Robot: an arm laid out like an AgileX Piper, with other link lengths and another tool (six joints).
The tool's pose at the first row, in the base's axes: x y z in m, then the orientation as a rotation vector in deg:
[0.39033, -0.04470, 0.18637, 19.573, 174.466, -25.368]
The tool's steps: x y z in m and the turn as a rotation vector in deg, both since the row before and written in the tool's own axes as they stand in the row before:
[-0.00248, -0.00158, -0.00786, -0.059, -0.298, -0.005]
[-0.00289, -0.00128, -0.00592, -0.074, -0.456, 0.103]
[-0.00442, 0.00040, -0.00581, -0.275, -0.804, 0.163]
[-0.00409, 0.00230, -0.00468, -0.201, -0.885, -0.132]
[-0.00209, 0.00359, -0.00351, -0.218, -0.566, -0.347]
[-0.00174, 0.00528, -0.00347, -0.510, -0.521, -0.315]
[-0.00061, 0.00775, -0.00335, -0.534, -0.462, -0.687]
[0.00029, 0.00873, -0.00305, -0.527, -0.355, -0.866]
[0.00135, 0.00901, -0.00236, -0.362, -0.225, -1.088]
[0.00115, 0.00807, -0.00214, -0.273, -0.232, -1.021]
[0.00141, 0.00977, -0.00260, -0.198, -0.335, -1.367]
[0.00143, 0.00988, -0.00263, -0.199, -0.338, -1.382]
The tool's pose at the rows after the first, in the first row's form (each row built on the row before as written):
[0.39229, -0.04445, 0.19453, 19.466, 174.186, -25.288]
[0.39471, -0.04456, 0.20079, 19.469, 173.721, -25.184]
[0.39895, -0.04344, 0.20664, 19.438, 172.924, -24.783]
[0.40326, -0.04080, 0.21093, 18.947, 172.128, -24.522]
[0.40590, -0.03685, 0.21358, 18.238, 171.704, -24.243]
[0.40852, -0.03124, 0.21573, 17.568, 171.344, -23.520]
[0.41050, -0.02312, 0.21704, 16.366, 171.139, -22.797]
[0.41170, -0.01397, 0.21776, 14.933, 171.072, -22.102]
[0.41182, -0.00456, 0.21767, 13.224, 171.152, -21.675]
[0.41181, 0.00387, 0.21765, 11.622, 171.183, -21.373]
[0.41159, 0.01408, 0.21765, 9.489, 171.157, -21.218]
[0.41111, 0.02439, 0.21765, 7.336, 171.105, -21.060]

